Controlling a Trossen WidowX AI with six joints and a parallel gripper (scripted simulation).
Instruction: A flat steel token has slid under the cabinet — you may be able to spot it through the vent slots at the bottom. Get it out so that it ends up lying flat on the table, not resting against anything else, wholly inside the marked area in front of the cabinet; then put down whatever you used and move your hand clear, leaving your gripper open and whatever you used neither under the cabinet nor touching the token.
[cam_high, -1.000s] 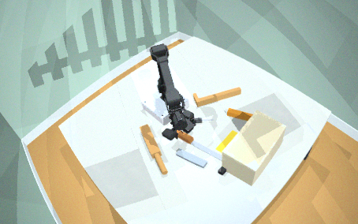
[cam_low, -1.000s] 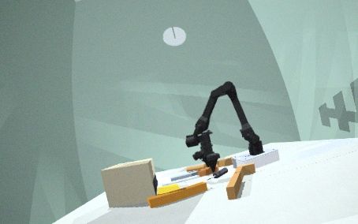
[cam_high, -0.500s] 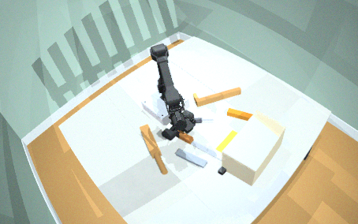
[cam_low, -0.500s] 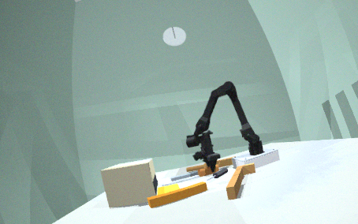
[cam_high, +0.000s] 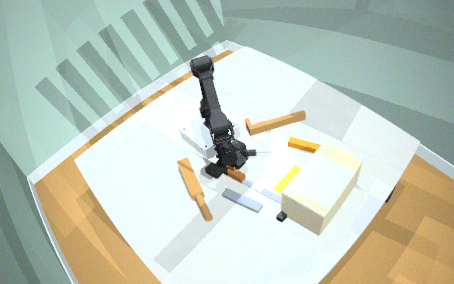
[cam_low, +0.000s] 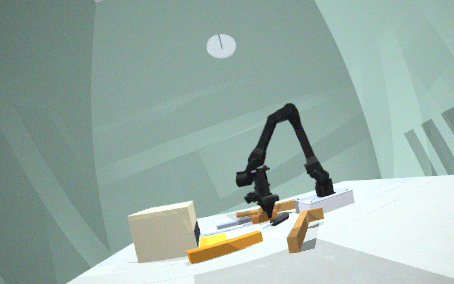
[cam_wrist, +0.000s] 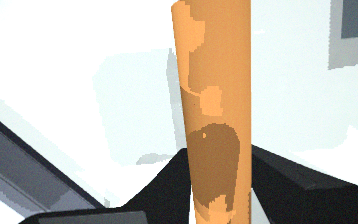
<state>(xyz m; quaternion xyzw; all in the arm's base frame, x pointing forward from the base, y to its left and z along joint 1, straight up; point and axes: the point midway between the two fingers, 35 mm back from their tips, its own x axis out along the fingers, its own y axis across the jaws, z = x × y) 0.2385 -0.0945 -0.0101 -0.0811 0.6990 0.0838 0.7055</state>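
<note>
My gripper tip is 15 cm short of the grey flat bar and 5 cm to the left of it. From my gripper tip the other things lie so: orange paddle (1 cm ahead, 16 cm to the right, 1 cm above); then orange bar (15 cm ahead, 34 cm to the left, 1 cm above).
</note>
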